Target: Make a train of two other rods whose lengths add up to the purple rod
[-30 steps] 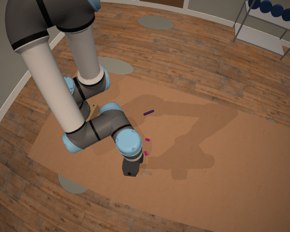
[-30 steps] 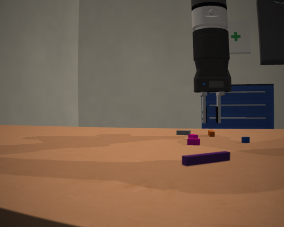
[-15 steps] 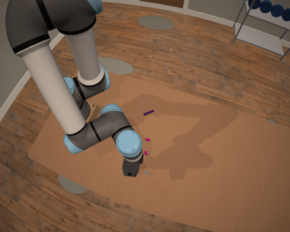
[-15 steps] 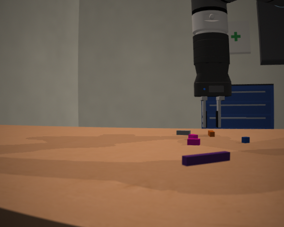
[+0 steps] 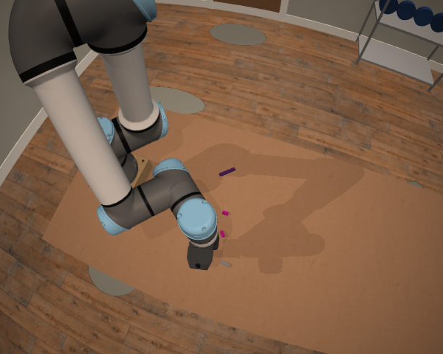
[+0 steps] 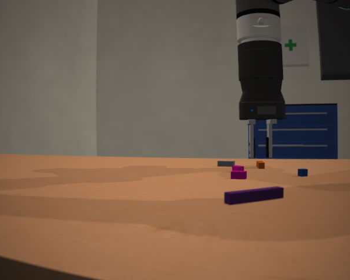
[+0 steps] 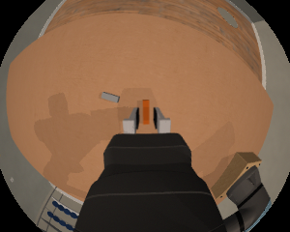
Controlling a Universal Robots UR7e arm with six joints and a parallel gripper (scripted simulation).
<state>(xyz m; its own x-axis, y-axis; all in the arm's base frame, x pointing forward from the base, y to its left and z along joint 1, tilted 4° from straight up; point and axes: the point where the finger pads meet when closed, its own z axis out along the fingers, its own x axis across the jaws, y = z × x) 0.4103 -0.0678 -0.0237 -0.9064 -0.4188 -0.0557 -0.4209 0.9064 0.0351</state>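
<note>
Right now my hand is 30 mm above the orange rod. From my hand the other things lie so: grey rod 70 mm ahead, 30 mm below; purple rod 290 mm to the left, 90 mm behind, 30 mm below; blue rod 90 mm to the left, 90 mm behind, 30 mm below.
</note>
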